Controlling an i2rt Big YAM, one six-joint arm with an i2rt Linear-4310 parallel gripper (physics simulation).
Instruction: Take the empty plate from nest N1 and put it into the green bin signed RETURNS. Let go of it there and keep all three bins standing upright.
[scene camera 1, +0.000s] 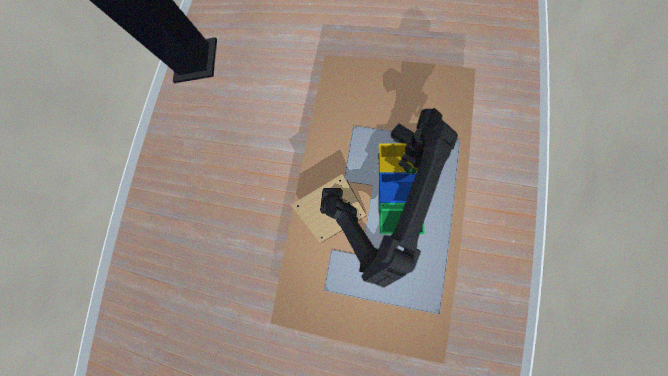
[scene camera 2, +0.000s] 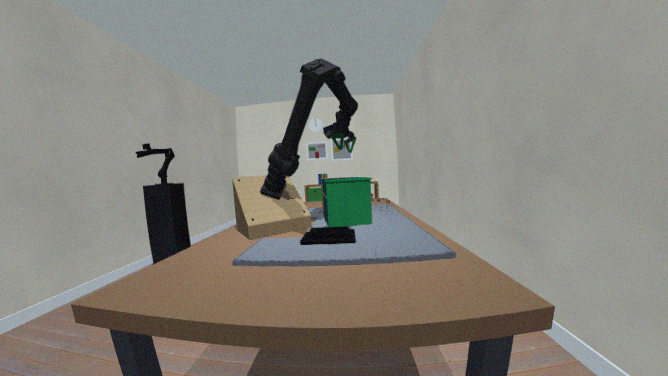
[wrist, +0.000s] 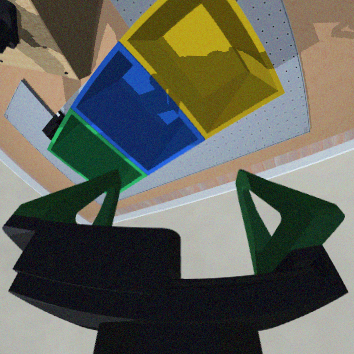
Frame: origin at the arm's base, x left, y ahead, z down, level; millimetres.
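Seen in the pictures: gripper, between the fingertips: (scene camera 1: 415, 163) (scene camera 2: 345, 151) (wrist: 177, 175); arm's base, origin of its link: (scene camera 1: 330, 200) (scene camera 2: 273, 187).
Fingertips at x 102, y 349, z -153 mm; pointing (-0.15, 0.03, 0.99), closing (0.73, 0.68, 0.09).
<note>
Pixels of each thing's top centre, then the offset from my fingertips to it. "spot": a spot on its surface instead. Level surfaces: height alone.
- green bin, centre of its top: (wrist: 93, 161) (scene camera 2: 345, 178) (scene camera 1: 402, 218) dx -199, dy -50, dz +131 mm
- row with the blue bin, a spot on its surface: (wrist: 135, 110) spot: dx -125, dy -47, dz +265 mm
- yellow bin, centre of its top: (wrist: 206, 61) (scene camera 1: 400, 157) dx +63, dy -35, dz +131 mm
- grey perforated board, height of its surface: dz +311 mm
- brown table, height of its surface: dz +324 mm
- low black block, centre of its top: (scene camera 2: 328, 230) dx -393, dy -155, dz +285 mm
The green bin (scene camera 1: 391, 220) (scene camera 2: 348, 202) (wrist: 92, 150) stands upright at the near end of a row with the blue bin (scene camera 1: 394, 188) (wrist: 135, 110) and the yellow bin (scene camera 1: 389, 156) (wrist: 215, 75), both upright. My gripper (scene camera 1: 407, 166) (scene camera 2: 345, 150) (wrist: 177, 175) is open and empty, high above the bins. In scene camera 1 it overlaps the yellow bin. I cannot make out the empty plate, nest N1 or the RETURNS sign. The arm hides part of the bins in scene camera 1.
The bins stand on a grey perforated board (scene camera 1: 345, 275) (scene camera 2: 400, 245) (wrist: 295, 110) on the brown table (scene camera 1: 390, 330) (scene camera 2: 315, 295). A wooden wedge (scene camera 1: 315, 215) (scene camera 2: 260, 210) (wrist: 75, 35) carries my arm. A low black block (scene camera 2: 328, 236) lies before the green bin. A black pedestal (scene camera 2: 167, 215) bears another arm.
</note>
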